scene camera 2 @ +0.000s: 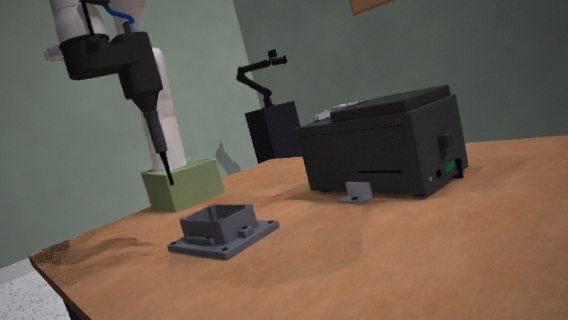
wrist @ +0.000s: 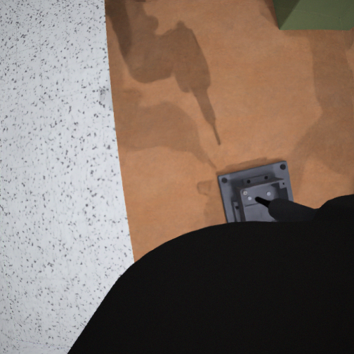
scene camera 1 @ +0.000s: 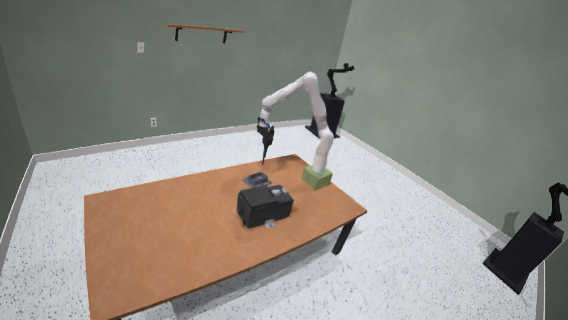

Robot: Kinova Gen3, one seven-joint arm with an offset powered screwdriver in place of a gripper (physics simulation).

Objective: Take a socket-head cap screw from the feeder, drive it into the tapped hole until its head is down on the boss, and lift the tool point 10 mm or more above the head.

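My screwdriver (scene camera 1: 263, 163) (scene camera 2: 172, 184) (wrist: 258, 200) points down, its dark tip in the air above the grey housing (scene camera 1: 257, 179) (scene camera 2: 220, 225) (wrist: 227, 192), apart from it. No screw can be made out on the tip; it is too small to be sure. The housing is an open square box on a flange with corner holes. In the wrist view a small light round spot with a darker centre, like a screw head (wrist: 245, 193), shows at the box's corner; paler spots show inside. The black feeder (scene camera 1: 264, 206) (scene camera 2: 360, 155) stands beside the housing.
A small grey angle bracket (scene camera 1: 270, 223) (scene camera 2: 359, 191) stands at the feeder's side. The green base block (scene camera 1: 317, 178) (scene camera 2: 197, 186) (wrist: 317, 14) carries the arm at the table edge. Black pedestals (scene camera 1: 330, 112) (scene camera 2: 274, 131) with small arms stand off the wooden table (scene camera 1: 160, 235) (scene camera 2: 450, 250) (wrist: 165, 210).
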